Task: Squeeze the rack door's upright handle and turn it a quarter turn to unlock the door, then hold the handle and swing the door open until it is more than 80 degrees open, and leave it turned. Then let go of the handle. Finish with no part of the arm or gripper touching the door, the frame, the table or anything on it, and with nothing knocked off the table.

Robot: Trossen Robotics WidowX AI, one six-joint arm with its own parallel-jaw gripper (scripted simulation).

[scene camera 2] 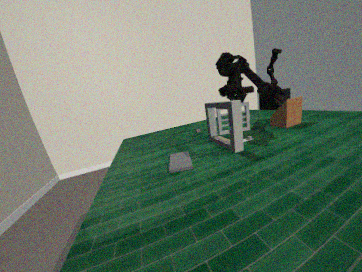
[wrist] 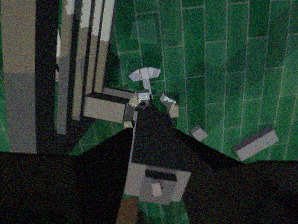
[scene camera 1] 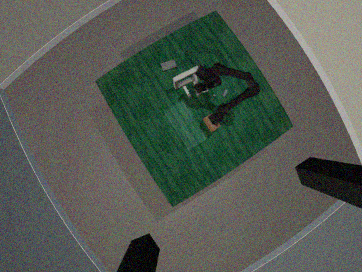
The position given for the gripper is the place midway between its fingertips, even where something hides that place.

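Note:
Grey rack (scene camera 2: 235,118), visible. Wrist view too: the rack (wrist: 42,56). Gripper (wrist: 151,135), visible.

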